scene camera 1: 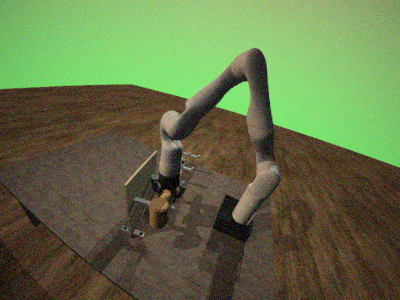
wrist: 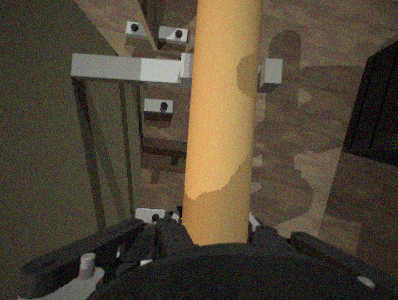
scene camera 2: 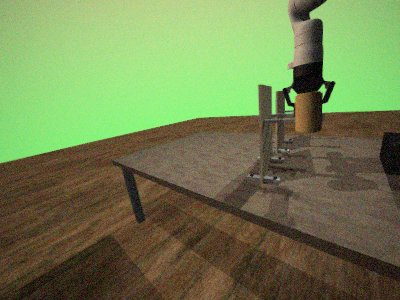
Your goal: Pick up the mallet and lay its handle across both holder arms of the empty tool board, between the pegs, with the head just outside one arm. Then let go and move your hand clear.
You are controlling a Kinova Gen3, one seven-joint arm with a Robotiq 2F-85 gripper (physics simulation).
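Places are measured from the arm's base along level axes (x ahead, y left, z up), in millimetres.
Pixels of known places: gripper, fingertip midpoint: (wrist: 211, 220); arm's base, link origin: (scene camera 1: 240, 216).
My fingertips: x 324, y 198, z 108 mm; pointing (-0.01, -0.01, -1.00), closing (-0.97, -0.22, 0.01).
Ahead of a thing's pixels: the offset from my fingertips to its top centre. "pt": to the spot under its first point.
The tan mallet shows its thick head @(78 mm up, 19 mm back, 87 mm left) (scene camera 1: 159, 214) (scene camera 2: 308, 114) and its handle @(pt 52 mm up, 18 mm ahead, 67 mm right) (wrist: 220, 125). My gripper (scene camera 1: 168, 193) (scene camera 2: 308, 102) (wrist: 211, 220) is shut on the handle near the head, pointing down. The near tool board (scene camera 1: 141, 169) (scene camera 2: 265, 135) (wrist: 40, 125) stands upright beside it. Its near holder arm (scene camera 1: 141, 201) (scene camera 2: 280, 120) runs behind the head, which is on the arm's outer side. In the wrist view the handle crosses over the far holder arm (wrist: 125, 67), between its inner peg @(20 mm up, 52 mm ahead, 109 mm right) (wrist: 186, 65) and end peg @(20 mm up, 9 mm back, 123 mm right) (wrist: 271, 71). Whether the handle touches the arms cannot be told.
A second board (scene camera 2: 280, 102) (wrist: 147, 22) stands behind, with its own arms (scene camera 1: 191, 155) sticking out. The black robot base (scene camera 1: 225, 212) (scene camera 2: 391, 155) (wrist: 380, 100) is on the side the arms point to. Metal feet @(pt 188 mm down, 101 mm ahead, 85 mm left) (scene camera 1: 134, 231) (scene camera 2: 263, 178) hold the near board on the table.
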